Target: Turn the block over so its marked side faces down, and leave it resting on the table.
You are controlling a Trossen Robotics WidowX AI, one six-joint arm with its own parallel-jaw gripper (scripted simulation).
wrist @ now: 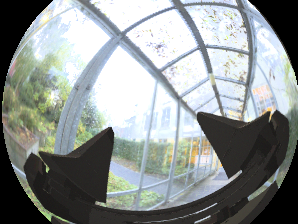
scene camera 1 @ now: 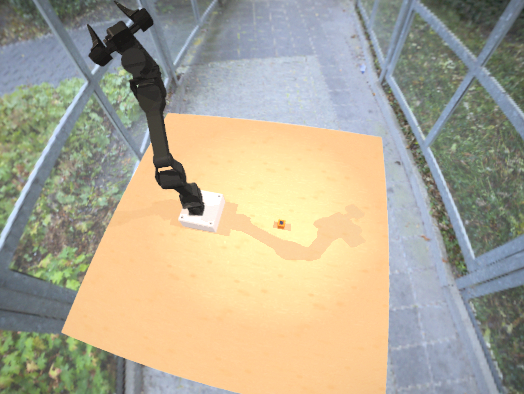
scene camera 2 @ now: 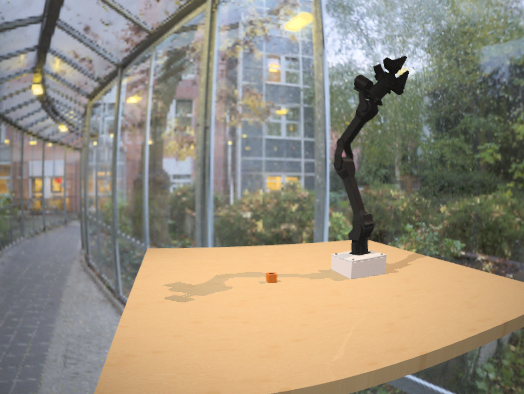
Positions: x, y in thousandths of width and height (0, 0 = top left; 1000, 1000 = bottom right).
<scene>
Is my gripper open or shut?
Open.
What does my gripper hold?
Nothing.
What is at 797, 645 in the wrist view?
My gripper.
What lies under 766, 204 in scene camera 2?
My gripper.
</scene>
